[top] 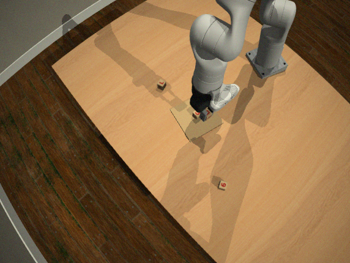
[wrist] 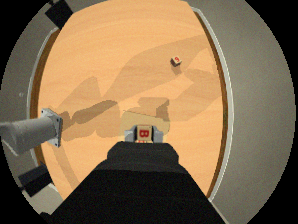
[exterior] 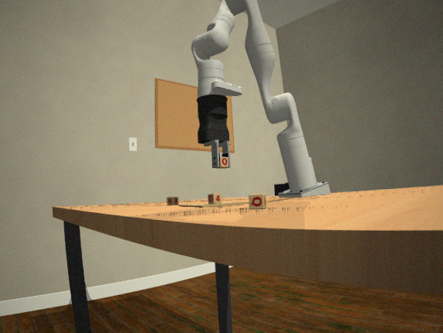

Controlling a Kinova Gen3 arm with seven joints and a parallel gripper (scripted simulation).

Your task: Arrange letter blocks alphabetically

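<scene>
Now: the tan mat 40 mm to the right of my hand and 110 mm below it. Round my hand: block marked B: right at my hand.
</scene>
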